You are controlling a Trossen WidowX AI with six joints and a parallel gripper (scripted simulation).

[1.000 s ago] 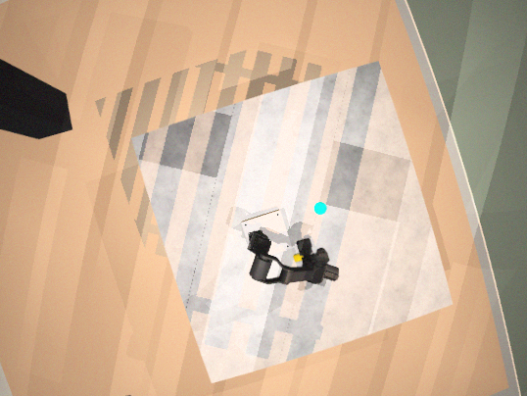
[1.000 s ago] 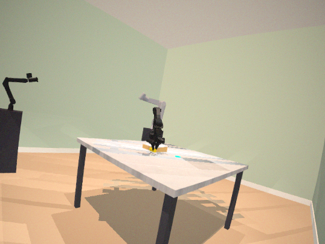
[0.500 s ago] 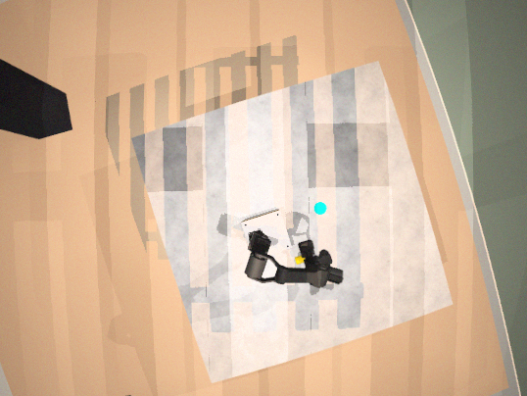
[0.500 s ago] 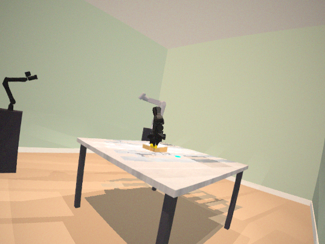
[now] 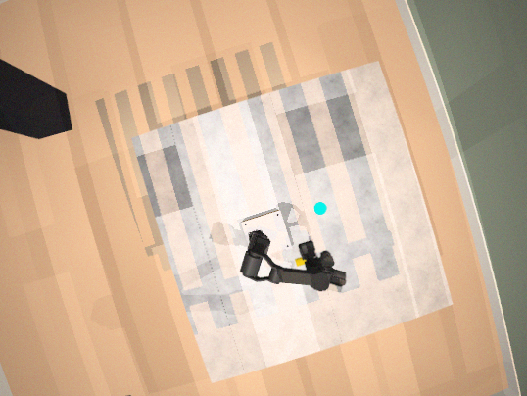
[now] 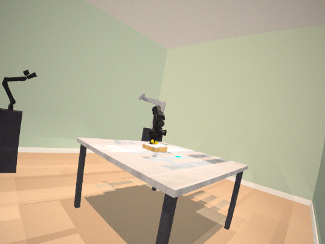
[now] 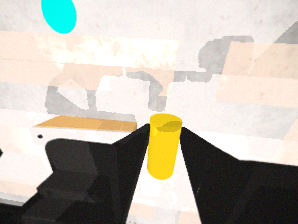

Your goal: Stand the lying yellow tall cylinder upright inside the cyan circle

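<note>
Right now the cyan circle is 13 cm ahead of my gripper tip, 20 cm to the left of it and 11 cm below it. Also, from my gripper tip: yellow cylinder 2 cm behind.
</note>
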